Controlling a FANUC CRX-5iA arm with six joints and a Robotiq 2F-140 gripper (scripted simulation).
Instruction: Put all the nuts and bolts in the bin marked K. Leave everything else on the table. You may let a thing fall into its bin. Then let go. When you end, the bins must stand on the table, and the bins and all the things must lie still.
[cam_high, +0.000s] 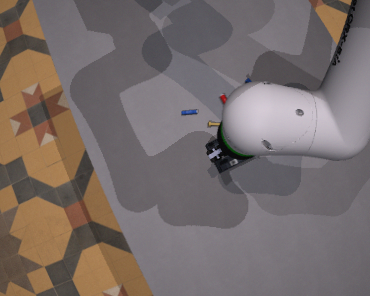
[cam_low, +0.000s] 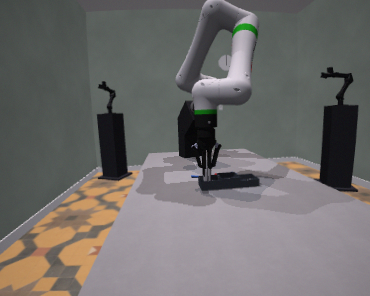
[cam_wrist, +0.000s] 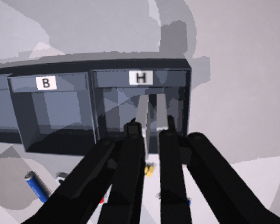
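The dark tray lies 9 cm to the left of my hand, 3 cm below it and 3 cm behind it. The rest, counted from my hand: yellow bolt 8 cm behind, 4 cm below, 2 cm to the right; thin blue piece 12 cm behind, 8 cm to the right, 4 cm below; red cylinder 14 cm behind, 4 cm below, 2 cm to the left.
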